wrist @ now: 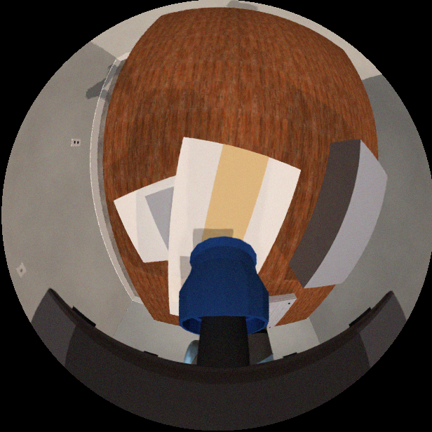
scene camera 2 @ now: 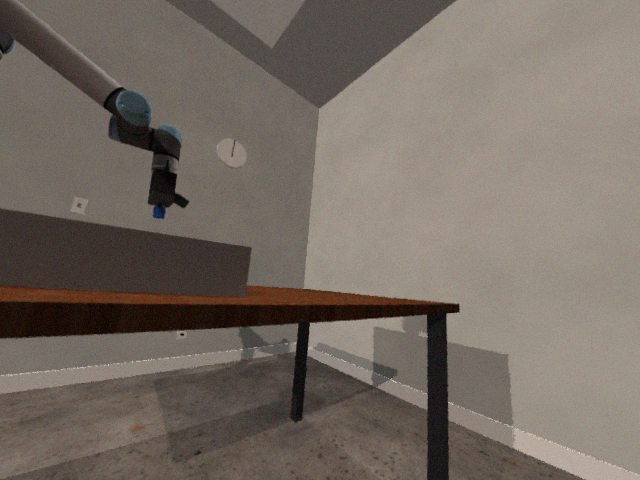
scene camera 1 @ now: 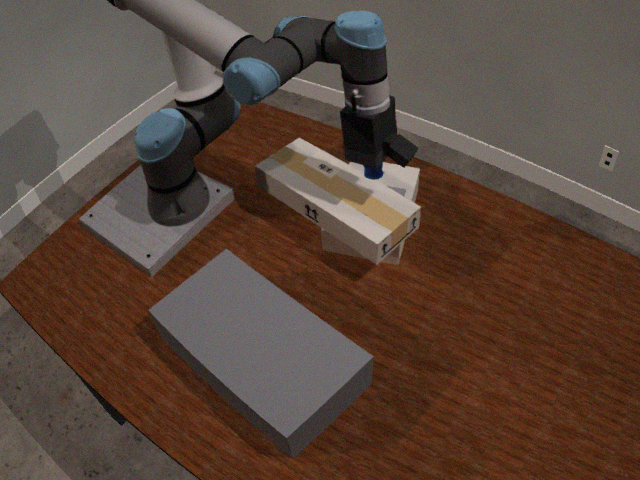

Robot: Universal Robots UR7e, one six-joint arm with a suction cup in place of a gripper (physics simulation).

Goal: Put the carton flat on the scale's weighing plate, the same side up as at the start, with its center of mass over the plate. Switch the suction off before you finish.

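Frame: origin at the arm's base, x ahead, y left, z up, level; centimetres.
Where they show: hand, tool point: point(scene camera 2: 158, 217) point(scene camera 1: 373, 173); arm's base, link origin: point(scene camera 1: 178, 202).
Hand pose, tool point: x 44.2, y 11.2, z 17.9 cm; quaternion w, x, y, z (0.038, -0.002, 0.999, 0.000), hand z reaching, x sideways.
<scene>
Things, the pixels of their top centre, and the offset from my tool point. "pt": a spot on its surface instead. Level surfaces: height alone.
- white carton, top centre: point(scene camera 1: 334, 184) dx -9.5, dy +1.2, dz -7.8 cm
- white scale, surface spot: point(scene camera 1: 410, 176) pt dx -0.7, dy +19.0, dz -15.1 cm
- large grey block, top centre: point(scene camera 1: 251, 334) point(scene camera 2: 149, 238) dx -4.2, dy -33.8, dz -11.4 cm
- wooden table, surface height: dz -21.2 cm
The white carton point(scene camera 1: 338, 190) point(wrist: 240, 185) with a tan tape strip lies flat, tape side up and side arrows pointing up, across the white scale point(scene camera 1: 410, 176) point(wrist: 131, 212). Parts of the scale show on both long sides of the carton, with a grey patch on the far part. The carton hides its middle, so how the carton sits over the weighing plate cannot be told exactly. My gripper, a blue suction cup point(scene camera 1: 373, 174) point(scene camera 2: 159, 215) point(wrist: 223, 245), points down above the carton, apart from it, and holds nothing. Carton and scale do not show in scene camera 2.
A large grey block point(scene camera 1: 258, 346) point(scene camera 2: 124, 258) point(wrist: 350, 215) stands on the wooden table point(scene camera 1: 491, 335) point(scene camera 2: 336, 305) point(wrist: 225, 75), nearer scene camera 1 than the carton. The arm's grey base plate point(scene camera 1: 118, 227) is at the left in that view. Walls stand behind the table.
</scene>
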